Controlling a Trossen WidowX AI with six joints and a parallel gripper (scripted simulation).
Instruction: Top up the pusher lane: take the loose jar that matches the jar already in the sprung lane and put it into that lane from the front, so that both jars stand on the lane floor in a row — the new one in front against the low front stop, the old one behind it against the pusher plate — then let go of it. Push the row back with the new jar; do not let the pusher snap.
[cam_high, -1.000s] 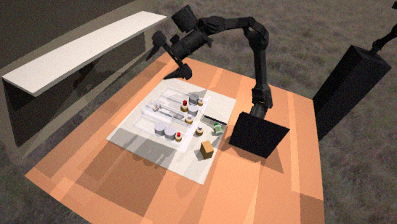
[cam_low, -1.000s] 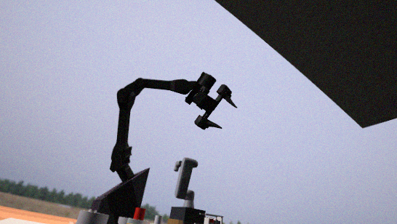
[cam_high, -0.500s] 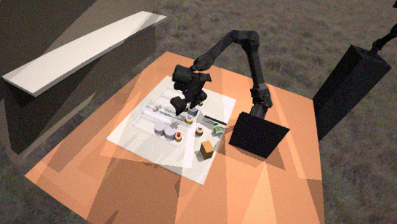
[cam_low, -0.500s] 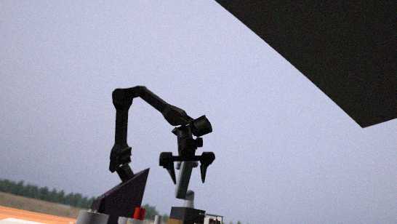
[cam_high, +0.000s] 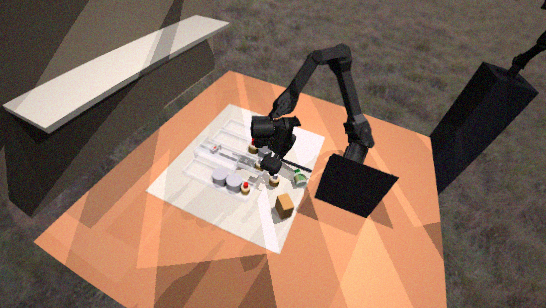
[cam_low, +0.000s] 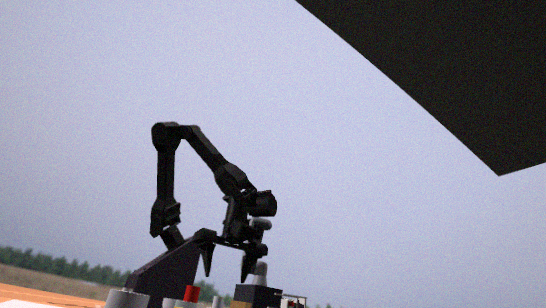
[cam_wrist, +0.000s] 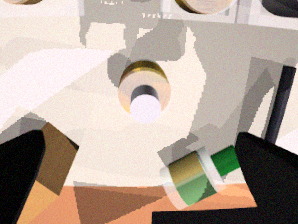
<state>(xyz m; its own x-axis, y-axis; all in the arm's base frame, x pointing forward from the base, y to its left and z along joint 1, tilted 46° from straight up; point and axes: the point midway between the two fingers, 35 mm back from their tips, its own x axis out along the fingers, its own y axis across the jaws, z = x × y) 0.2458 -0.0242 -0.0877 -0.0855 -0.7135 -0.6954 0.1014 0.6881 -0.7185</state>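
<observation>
My gripper tip is 7 cm past the brown box, 10 cm to the right of it and 7 cm above it. Also, from my gripper tip: white lane rack (22 cm ahead, 4 cm to the right, 9 cm below); then long pale shelf (58 cm ahead, 12 cm to the right, 26 cm above); then black rod (7 cm behind, 13 cm to the right, 10 cm below).
</observation>
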